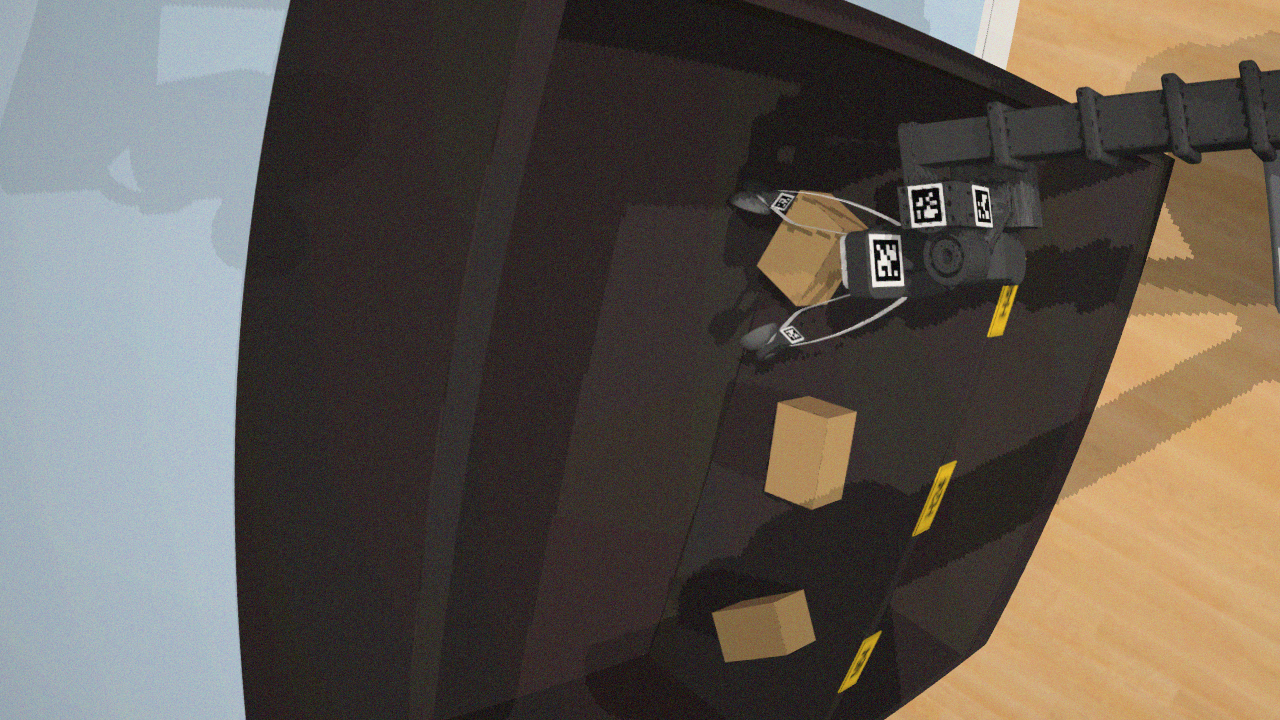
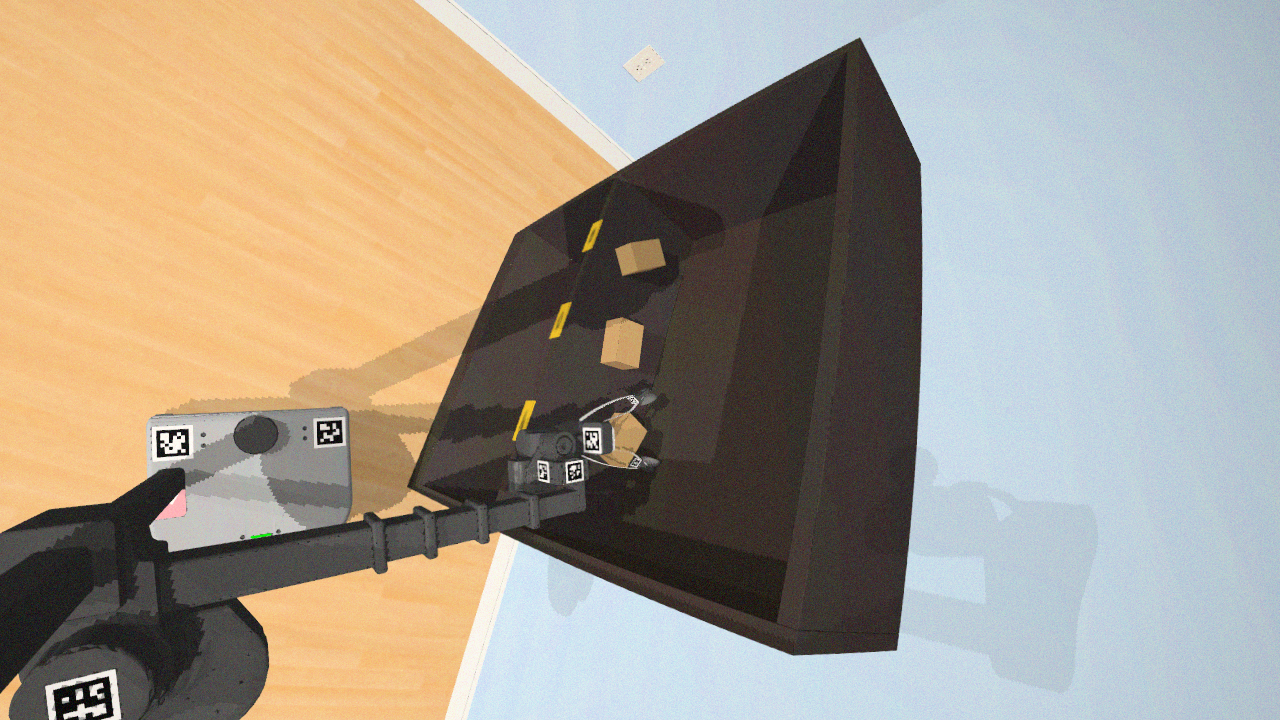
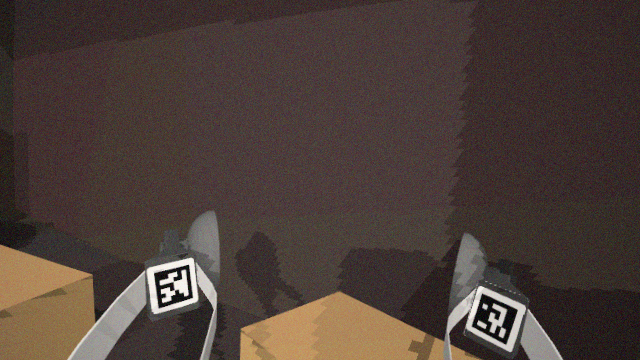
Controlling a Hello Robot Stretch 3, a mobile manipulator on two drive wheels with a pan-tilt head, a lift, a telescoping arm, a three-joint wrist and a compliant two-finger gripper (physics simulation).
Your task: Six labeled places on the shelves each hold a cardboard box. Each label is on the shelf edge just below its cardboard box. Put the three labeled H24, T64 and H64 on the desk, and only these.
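My gripper is open, its fingers spread wide on both sides of a cardboard box that sits turned at an angle on the shelf. Gaps show between the fingertips and this box; the gripper body hides part of it. A second cardboard box stands beside it, and a third box is farther along. Yellow labels are too blurred to read. The desk does not show.
The dark shelf unit stands against the pale blue wall. My telescoping arm reaches across its side edge. A side panel lies close to the gripper. My wheeled base is on the wooden floor.
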